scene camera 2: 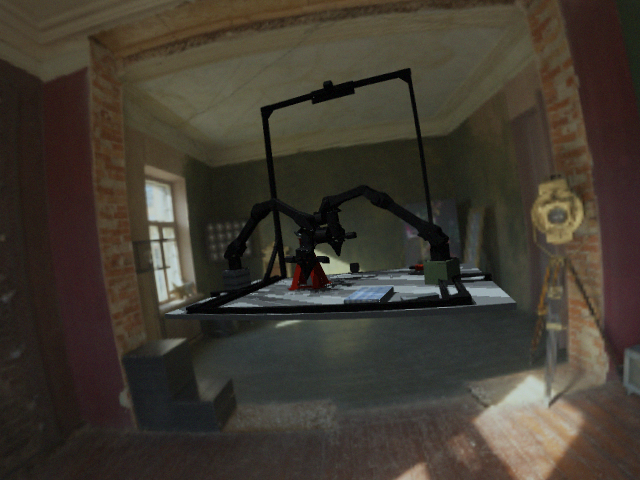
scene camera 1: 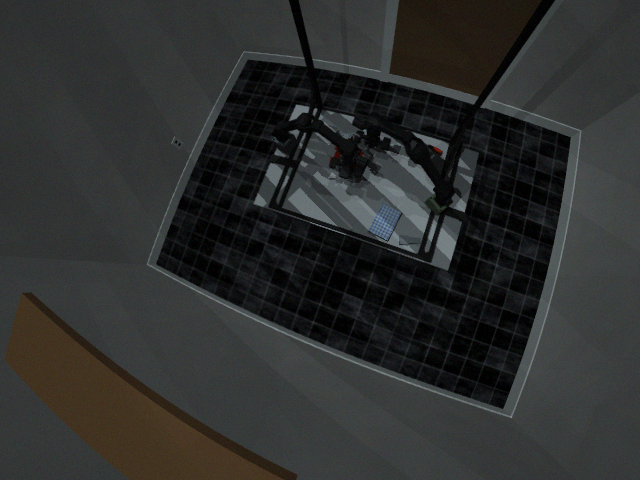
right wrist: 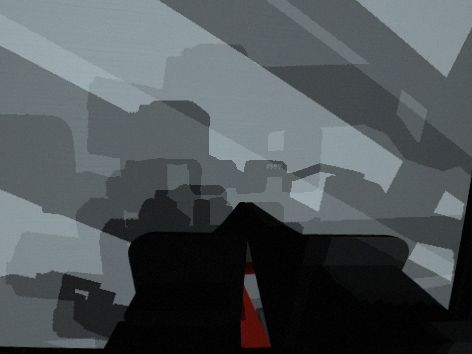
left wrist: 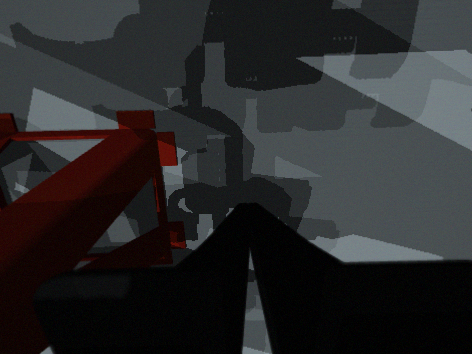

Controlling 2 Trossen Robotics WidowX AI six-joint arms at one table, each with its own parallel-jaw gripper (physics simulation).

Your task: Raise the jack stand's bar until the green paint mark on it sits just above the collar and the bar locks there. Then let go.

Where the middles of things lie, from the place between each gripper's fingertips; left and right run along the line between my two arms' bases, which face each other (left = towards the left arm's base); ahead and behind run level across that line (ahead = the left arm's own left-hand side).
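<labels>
The red jack stand (right wrist: 250, 327) is 14 cm to the right of my left hand and 5 cm ahead of it, 1 cm above it.
My right hand is 50 mm to the left of the red jack stand and 130 mm past it, 80 mm below it.
</labels>
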